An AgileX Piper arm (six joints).
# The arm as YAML. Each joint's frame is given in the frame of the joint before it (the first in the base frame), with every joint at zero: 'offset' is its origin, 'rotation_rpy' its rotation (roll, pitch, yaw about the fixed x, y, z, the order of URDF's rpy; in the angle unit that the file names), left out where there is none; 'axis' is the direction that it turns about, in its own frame. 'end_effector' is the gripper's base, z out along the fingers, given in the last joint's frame.
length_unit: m
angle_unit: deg
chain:
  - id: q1
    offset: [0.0, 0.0, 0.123]
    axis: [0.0, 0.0, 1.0]
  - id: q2
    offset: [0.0, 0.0, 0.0]
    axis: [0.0, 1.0, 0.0]
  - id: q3
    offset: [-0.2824, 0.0, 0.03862]
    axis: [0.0, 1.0, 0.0]
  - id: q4
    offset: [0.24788, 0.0, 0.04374]
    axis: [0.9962, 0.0, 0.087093]
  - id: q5
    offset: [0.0, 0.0, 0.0]
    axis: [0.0, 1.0, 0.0]
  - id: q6
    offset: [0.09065, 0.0, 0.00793]
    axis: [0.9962, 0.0, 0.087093]
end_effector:
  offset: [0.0, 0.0, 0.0]
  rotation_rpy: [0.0, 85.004, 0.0]
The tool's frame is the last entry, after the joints.
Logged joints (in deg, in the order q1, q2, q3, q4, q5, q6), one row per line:
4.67 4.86 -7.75 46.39 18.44 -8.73
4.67 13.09 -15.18 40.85 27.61 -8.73
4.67 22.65 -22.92 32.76 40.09 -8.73
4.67 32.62 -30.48 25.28 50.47 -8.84
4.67 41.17 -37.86 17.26 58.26 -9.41
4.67 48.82 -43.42 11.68 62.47 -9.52
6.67 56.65 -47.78 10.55 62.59 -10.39
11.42 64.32 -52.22 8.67 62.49 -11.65
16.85 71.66 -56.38 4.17 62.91 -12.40
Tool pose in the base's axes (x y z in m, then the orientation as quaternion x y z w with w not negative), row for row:
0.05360 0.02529 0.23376 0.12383 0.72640 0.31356 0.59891
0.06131 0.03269 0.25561 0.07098 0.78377 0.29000 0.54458
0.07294 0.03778 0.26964 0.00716 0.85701 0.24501 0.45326
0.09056 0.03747 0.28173 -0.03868 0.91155 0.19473 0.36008
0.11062 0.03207 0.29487 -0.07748 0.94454 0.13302 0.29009
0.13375 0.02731 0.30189 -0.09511 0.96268 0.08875 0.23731
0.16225 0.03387 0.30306 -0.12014 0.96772 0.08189 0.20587
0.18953 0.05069 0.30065 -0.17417 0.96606 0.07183 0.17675
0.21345 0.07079 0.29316 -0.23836 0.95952 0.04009 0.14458
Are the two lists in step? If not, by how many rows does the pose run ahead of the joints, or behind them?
They are in step.
